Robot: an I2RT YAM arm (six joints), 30 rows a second.
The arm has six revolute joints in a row. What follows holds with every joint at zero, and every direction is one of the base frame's. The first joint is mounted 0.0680 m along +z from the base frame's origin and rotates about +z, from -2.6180 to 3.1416 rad. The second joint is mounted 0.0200 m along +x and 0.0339 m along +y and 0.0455 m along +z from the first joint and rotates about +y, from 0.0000 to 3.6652 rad. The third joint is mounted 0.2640 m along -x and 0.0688 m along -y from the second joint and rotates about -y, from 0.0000 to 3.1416 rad. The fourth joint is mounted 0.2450 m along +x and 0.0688 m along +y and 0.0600 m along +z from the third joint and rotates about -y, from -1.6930 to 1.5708 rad. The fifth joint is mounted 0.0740 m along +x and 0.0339 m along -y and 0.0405 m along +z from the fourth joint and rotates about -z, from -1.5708 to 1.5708 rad. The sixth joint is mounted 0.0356 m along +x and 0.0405 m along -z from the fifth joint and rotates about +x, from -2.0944 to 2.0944 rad. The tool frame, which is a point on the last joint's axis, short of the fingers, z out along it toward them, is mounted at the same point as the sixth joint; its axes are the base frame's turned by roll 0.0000, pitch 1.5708 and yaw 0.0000 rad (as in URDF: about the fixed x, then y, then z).
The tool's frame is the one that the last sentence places.
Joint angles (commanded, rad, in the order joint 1, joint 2, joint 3, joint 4, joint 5, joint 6), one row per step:
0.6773 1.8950 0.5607 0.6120 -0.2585 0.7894
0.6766 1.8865 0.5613 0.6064 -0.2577 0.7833
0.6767 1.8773 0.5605 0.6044 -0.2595 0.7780
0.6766 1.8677 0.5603 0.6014 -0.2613 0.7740
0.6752 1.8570 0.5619 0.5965 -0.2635 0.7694
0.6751 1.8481 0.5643 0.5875 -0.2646 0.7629
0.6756 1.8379 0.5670 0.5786 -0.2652 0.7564
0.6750 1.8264 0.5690 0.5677 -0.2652 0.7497
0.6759 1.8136 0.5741 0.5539 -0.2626 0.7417
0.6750 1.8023 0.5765 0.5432 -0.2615 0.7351
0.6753 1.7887 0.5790 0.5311 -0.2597 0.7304
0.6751 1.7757 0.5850 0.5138 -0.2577 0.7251
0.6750 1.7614 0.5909 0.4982 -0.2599 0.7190
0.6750 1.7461 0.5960 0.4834 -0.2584 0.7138
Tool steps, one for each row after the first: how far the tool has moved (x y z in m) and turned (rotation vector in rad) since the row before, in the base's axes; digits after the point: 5 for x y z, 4 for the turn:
0.00028 -0.00008 0.00205 -0.0007 -0.0070 0.0026
-0.00006 0.00007 0.00227 0.0028 -0.0077 0.0048
0.00006 0.00009 0.00242 0.0033 -0.0069 0.0038
0.00062 0.00005 0.00295 0.0038 -0.0079 0.0031
0.00028 0.00024 0.00227 -0.0007 -0.0057 0.0048
0.00026 0.00043 0.00272 0.0001 -0.0072 0.0050
0.00024 -0.00004 0.00277 -0.0012 -0.0065 0.0035
0.00054 0.00067 0.00357 -0.0021 -0.0096 0.0038
0.00036 -0.00011 0.00284 -0.0015 -0.0072 0.0023
0.00010 0.00012 0.00340 -0.0004 -0.0070 0.0018
0.00063 0.00034 0.00360 -0.0022 -0.0057 0.0015
0.00053 0.00048 0.00415 0.0013 -0.0068 0.0053
0.00043 0.00028 0.00432 0.0005 -0.0085 0.0019

